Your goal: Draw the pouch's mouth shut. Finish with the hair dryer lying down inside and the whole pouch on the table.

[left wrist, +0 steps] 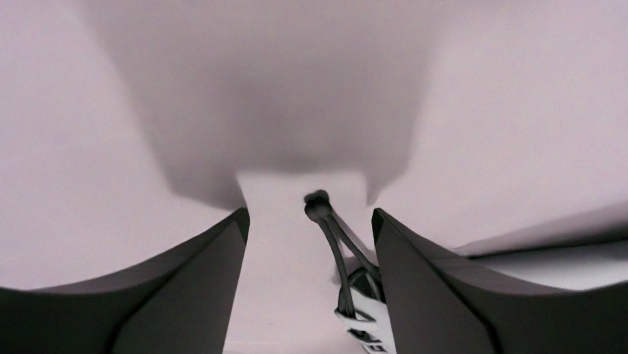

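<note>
My left gripper [310, 212] is open, its two dark fingers apart low in the left wrist view. Between the fingertips shows a dark round cord end [318, 207], with two dark cords running from it down to the right. The cords lead to a bunched part of the white pouch [376, 312], beside and partly behind the right-hand finger. Another pale part, seemingly of the pouch, shows at the right edge. The hair dryer does not show in this view. My right gripper is not in view.
The pale table top [75, 175] lies under the gripper, with the gripper's shadow across it. Dark lettering shows on the white fabric at the bottom edge.
</note>
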